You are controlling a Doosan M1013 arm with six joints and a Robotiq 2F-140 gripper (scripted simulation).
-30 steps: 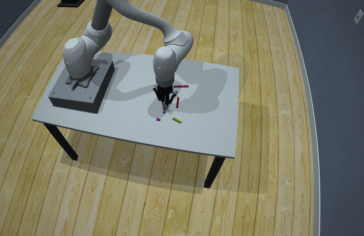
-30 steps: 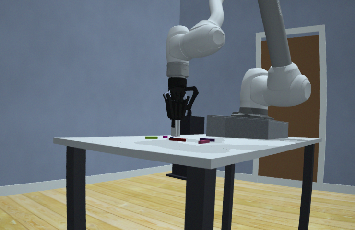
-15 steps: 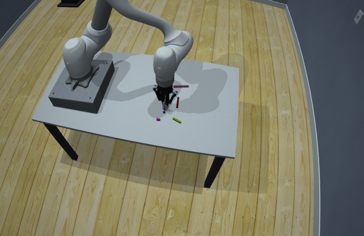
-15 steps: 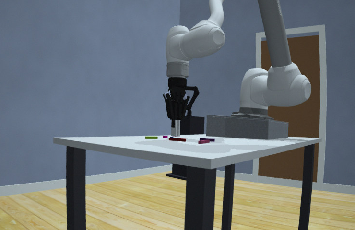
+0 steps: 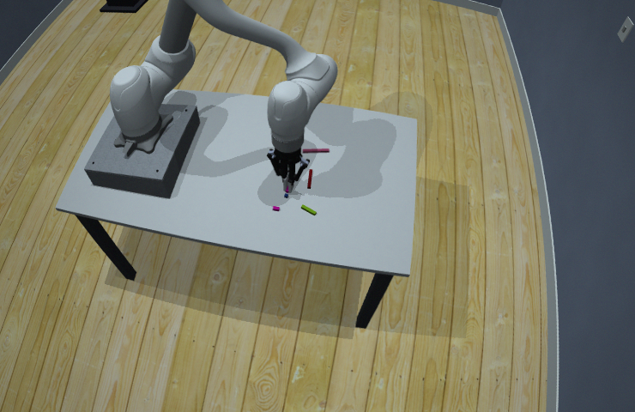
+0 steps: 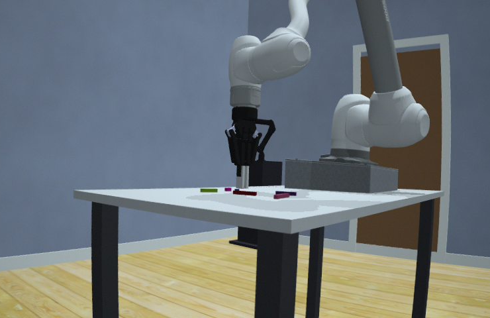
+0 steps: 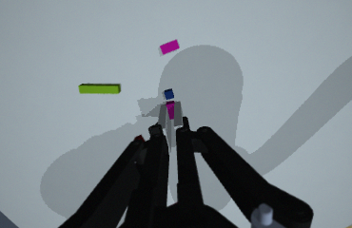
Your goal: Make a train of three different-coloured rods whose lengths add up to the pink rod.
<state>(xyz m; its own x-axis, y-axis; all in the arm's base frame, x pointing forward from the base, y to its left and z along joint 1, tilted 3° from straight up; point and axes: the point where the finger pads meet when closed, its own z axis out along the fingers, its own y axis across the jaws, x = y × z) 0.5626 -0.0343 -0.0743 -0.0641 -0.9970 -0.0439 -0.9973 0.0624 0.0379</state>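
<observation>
The blue rod is 40 mm below my hand and 20 mm to the right of it. From my hand the other things lie so: red rod: 60 mm to the left, 50 mm ahead, 40 mm below; purple rod: 120 mm to the left, 60 mm behind, 40 mm below; lime rod: 80 mm ahead, 50 mm to the right, 40 mm below.
</observation>
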